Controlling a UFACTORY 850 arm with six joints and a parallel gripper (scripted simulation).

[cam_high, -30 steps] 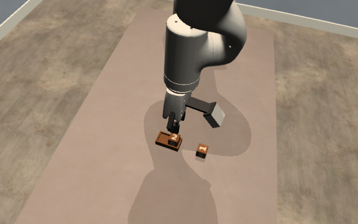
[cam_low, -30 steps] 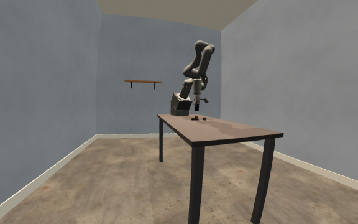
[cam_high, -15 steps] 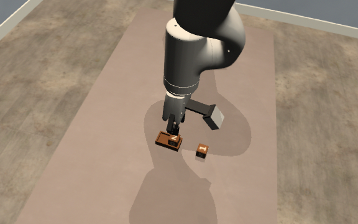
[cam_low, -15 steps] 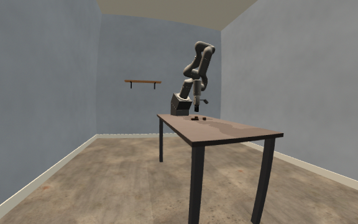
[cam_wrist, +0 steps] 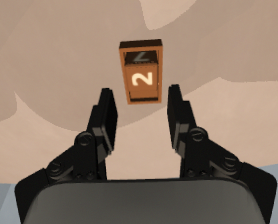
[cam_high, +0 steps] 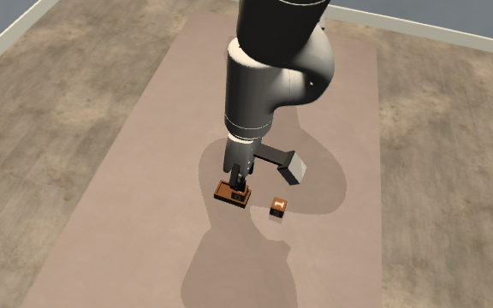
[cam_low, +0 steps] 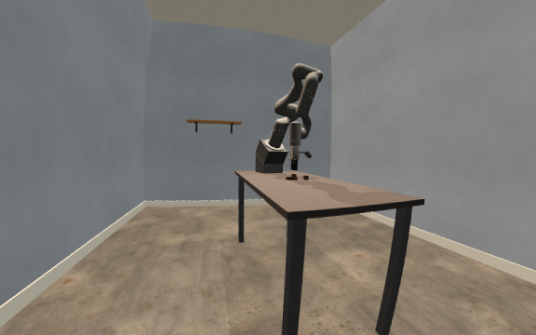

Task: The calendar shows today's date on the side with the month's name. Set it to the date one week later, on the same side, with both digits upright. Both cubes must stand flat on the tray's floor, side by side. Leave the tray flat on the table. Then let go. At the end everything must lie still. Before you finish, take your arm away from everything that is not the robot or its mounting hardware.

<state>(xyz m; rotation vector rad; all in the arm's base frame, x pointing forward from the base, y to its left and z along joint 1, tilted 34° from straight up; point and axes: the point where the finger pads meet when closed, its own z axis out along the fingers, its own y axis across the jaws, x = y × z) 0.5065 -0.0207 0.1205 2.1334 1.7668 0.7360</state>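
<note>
My gripper is now 6 cm above the wooden cube. From my hand the other things lie so: wooden tray 8 cm below, 2 cm to the right.
</note>
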